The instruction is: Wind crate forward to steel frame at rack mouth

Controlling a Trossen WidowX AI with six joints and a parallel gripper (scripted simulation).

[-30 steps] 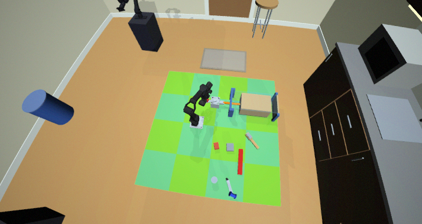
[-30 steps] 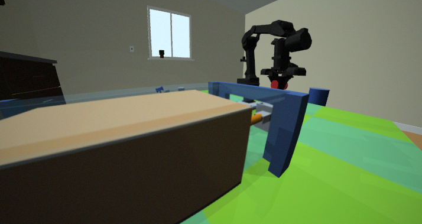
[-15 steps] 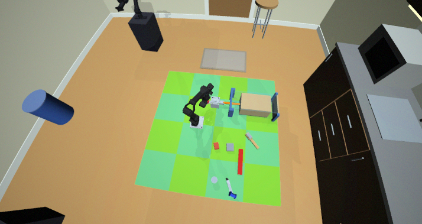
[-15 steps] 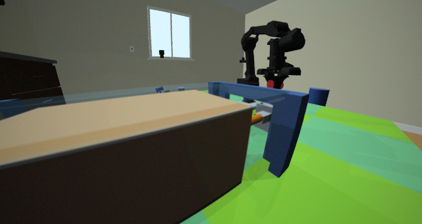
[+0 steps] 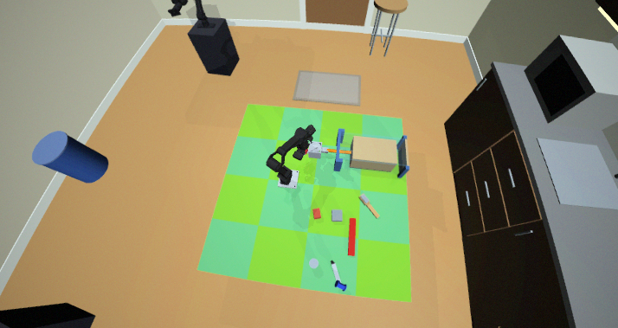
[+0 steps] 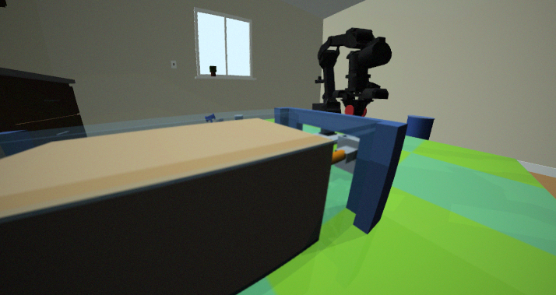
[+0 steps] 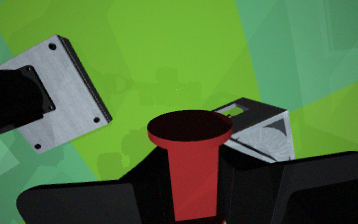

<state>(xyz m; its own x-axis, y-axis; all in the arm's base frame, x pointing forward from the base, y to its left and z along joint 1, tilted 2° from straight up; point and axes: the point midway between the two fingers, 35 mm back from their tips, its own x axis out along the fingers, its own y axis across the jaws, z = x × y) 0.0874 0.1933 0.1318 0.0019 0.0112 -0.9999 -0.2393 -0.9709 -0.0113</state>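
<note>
Now: gripper tip 30 mm to the right of the red-knobbed crank handle, 30 mm short of it and 10 mm above it. Also, from my gripper tip: blue steel frame: 230 mm ahead, 90 mm to the left, 10 mm below; grey winch: 80 mm below, 60 mm to the left, 50 mm ahead; red knob: 20 mm above.
</note>
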